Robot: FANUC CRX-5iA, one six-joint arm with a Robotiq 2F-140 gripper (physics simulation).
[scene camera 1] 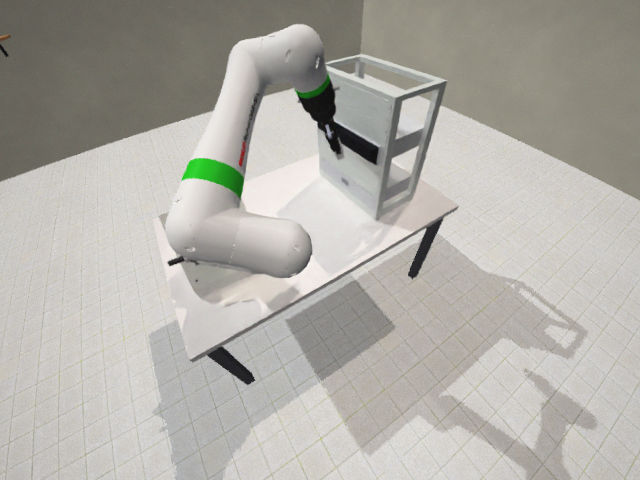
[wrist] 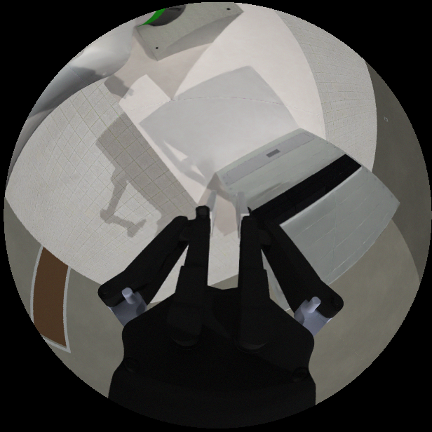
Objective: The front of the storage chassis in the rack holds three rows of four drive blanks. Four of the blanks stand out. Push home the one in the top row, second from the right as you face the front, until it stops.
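Places are measured from the arm's base along level axes (x ahead, y right, z down), in millimetres.
Pixels of known places: gripper, between the fingertips: [scene camera 1: 340, 154].
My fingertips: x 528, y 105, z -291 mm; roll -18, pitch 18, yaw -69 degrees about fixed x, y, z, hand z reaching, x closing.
Behind a point stands the place of what it marks.
The pale grey rack [scene camera 1: 384, 178] @[z -87, x 769, y 87 mm] [wrist: 340, 220] stands upright on the table. The dark chassis front [scene camera 1: 359, 143] @[z -232, x 688, y -12 mm] [wrist: 310, 189] is a black band across the rack's face. Its separate drive blanks are too dark and small to tell apart, so I cannot tell which stand out. My gripper [scene camera 1: 338, 153] @[z -291, x 528, y 105 mm] [wrist: 226, 200] is in front of the rack face, with its fingers pointing down beside the chassis band in the scene view. Its fingers are drawn nearly together, with a narrow gap and nothing between them. In the wrist view the right finger overlaps the near end of the band.
The white table [scene camera 1: 429, 198] @[z 178, x 1127, y 91 mm] [wrist: 270, 50] carries the arm and the rack. The arm [scene camera 1: 224, 116] @[z -570, x 168, y 249 mm] rises on the left and reaches over to the rack. A grey base plate [wrist: 200, 32] shows at the top of the wrist view. A brown panel [wrist: 50, 300] is at the left.
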